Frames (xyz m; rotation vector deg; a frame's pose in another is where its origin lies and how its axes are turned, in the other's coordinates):
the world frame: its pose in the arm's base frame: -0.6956 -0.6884 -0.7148 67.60 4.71 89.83
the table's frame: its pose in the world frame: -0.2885 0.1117 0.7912 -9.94 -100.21 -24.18
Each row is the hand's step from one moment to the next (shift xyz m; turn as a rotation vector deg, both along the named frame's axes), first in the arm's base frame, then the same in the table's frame.
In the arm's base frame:
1: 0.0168 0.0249 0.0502 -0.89 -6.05 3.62
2: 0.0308 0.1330 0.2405 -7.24 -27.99 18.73
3: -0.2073 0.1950 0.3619 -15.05 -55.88 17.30
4: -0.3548 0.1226 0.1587 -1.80 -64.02 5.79
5: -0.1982 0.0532 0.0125 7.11 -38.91 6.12
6: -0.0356 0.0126 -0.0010 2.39 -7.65 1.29
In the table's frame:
1: 0.0107 0.0306 -0.0487 4.11 4.63 3.48
2: 0.0061 0.1680 -0.2196 17.27 24.63 16.78
3: -0.1735 0.3748 -0.2036 28.51 32.19 42.42
4: -0.2925 0.2836 0.0105 40.11 17.44 47.14
5: -0.1749 0.0957 0.0502 31.11 8.92 23.55
6: -0.0342 0.0139 0.0081 6.87 1.36 4.11

